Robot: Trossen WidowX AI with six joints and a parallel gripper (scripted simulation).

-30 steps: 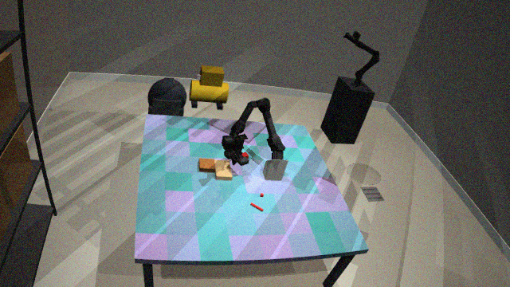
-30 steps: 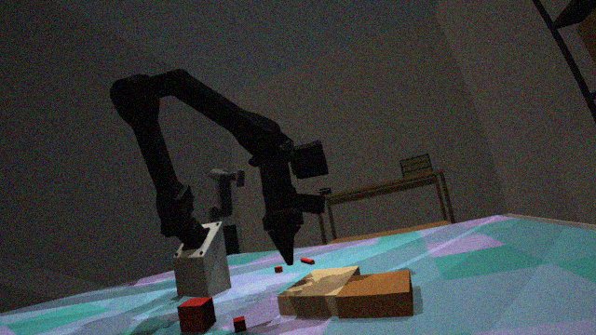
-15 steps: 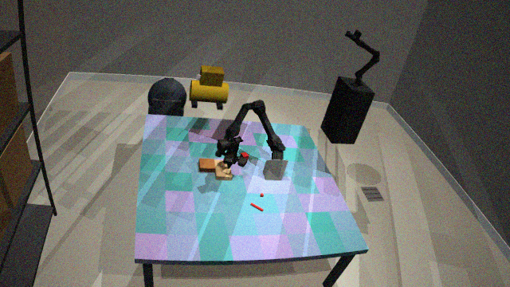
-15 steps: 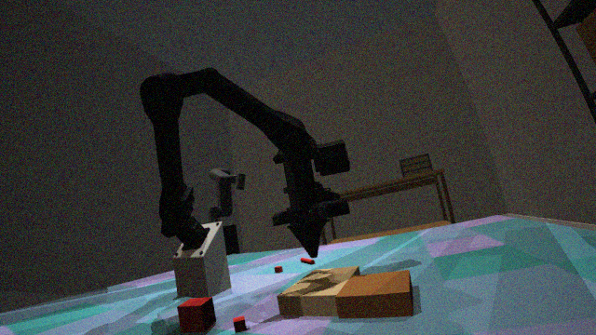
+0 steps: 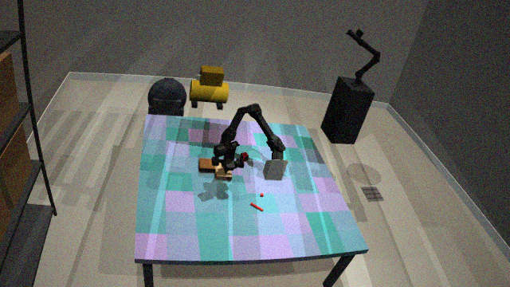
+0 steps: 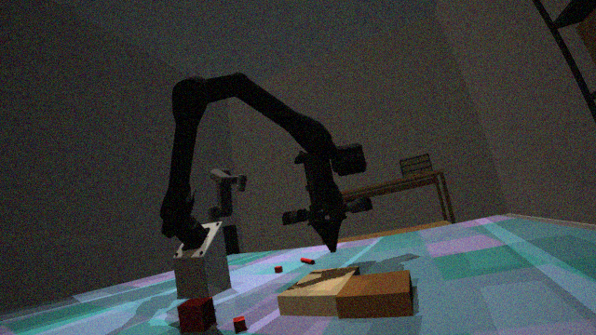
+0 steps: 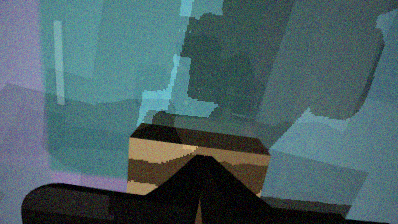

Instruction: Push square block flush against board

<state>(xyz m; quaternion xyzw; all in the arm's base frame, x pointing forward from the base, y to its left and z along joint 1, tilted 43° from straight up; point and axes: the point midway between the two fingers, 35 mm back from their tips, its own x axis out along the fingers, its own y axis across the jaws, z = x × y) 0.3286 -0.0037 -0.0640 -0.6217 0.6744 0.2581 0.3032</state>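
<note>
Now: the board 1 cm behind my gripper tip, 8 cm to the right of it and 5 cm below it. The rest, counted from my gripper tip: square block 9 cm ahead, 13 cm to the right, 5 cm below; red stick 15 cm behind, 23 cm to the left, 6 cm below.
</note>
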